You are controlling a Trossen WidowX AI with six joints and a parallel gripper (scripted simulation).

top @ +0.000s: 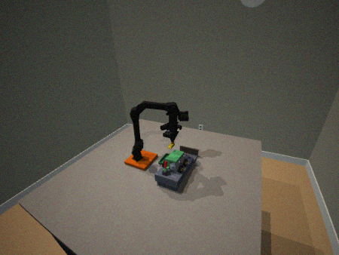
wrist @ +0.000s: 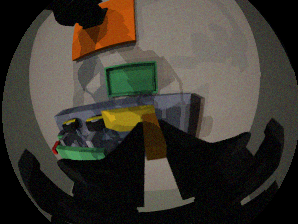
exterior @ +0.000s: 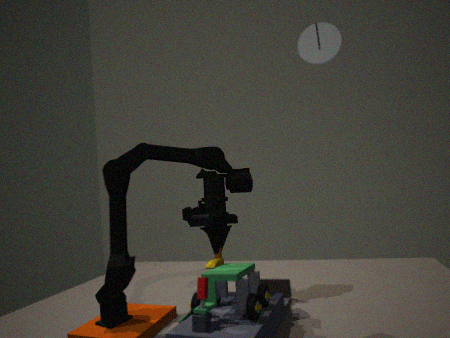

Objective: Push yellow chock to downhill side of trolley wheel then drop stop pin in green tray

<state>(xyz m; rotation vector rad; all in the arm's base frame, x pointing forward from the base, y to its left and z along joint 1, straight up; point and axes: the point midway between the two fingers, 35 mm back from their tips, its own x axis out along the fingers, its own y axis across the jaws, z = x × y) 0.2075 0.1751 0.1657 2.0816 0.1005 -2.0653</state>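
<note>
Right now the red-headed stop pin is 110 mm ahead of my gripper tip, 220 mm to the right of it and 30 mm below it. From my gripper tip the other things lie so: trolley 110 mm ahead, 120 mm to the right, 40 mm below; then green tray 30 mm behind, 50 mm to the right, 160 mm below; then yellow chock 10 mm ahead, 20 mm to the right, 10 mm below.
</note>
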